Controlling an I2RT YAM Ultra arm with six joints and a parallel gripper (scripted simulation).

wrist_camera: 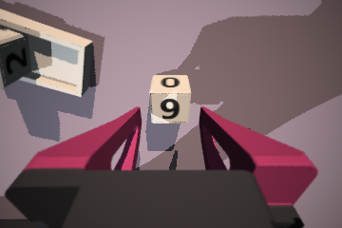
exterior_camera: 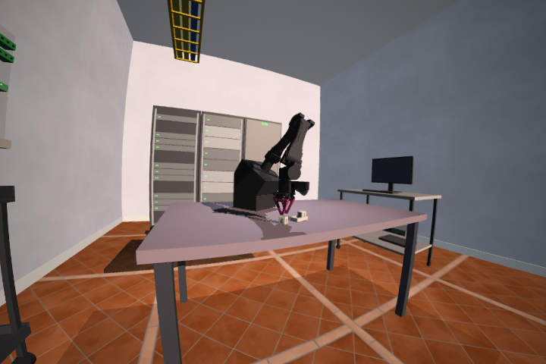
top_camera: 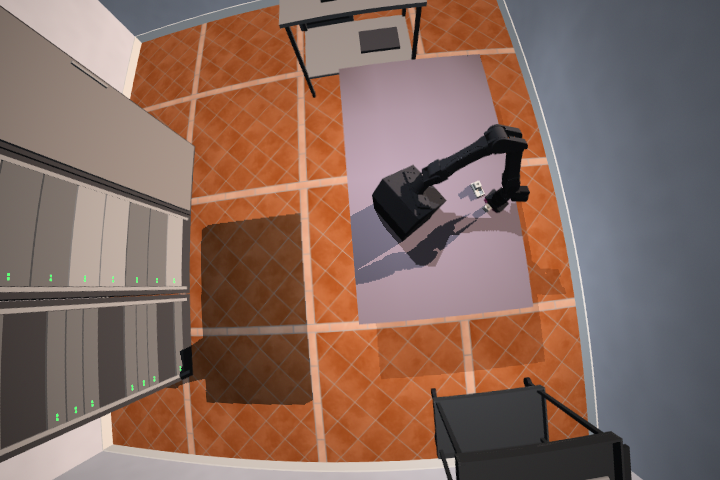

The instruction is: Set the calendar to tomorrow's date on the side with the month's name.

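The cream digit cube is 3 cm below my hand. Round my hand: cream tray 4 cm behind, 10 cm to the left, 4 cm below.
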